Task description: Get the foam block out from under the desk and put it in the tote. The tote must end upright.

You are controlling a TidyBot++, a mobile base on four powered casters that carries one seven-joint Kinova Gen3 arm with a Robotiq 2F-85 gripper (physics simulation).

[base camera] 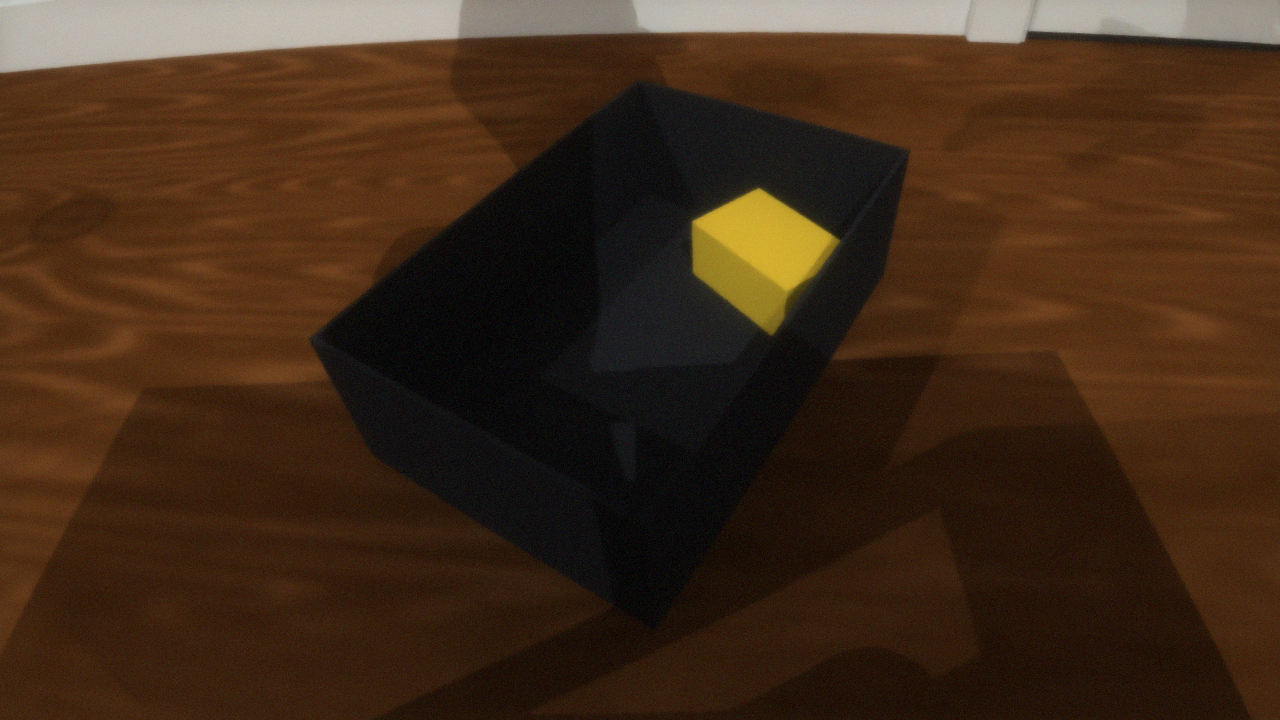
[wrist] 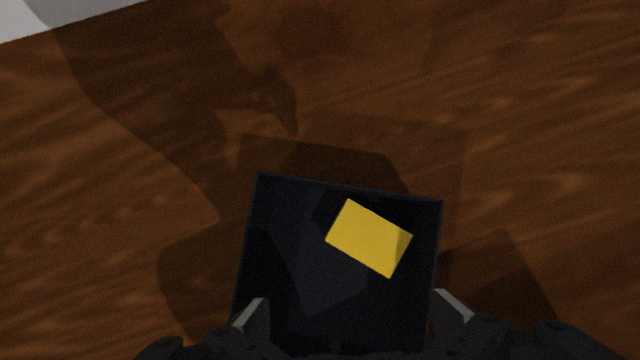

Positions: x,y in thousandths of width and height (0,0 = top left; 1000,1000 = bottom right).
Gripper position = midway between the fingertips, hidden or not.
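Scene:
A yellow foam block shows in the base camera view (594,355), while my gripper is out of frame in the base camera view. I do see my gripper in the wrist view (545,865). The block is visible to me there as well, in the wrist view (585,671).

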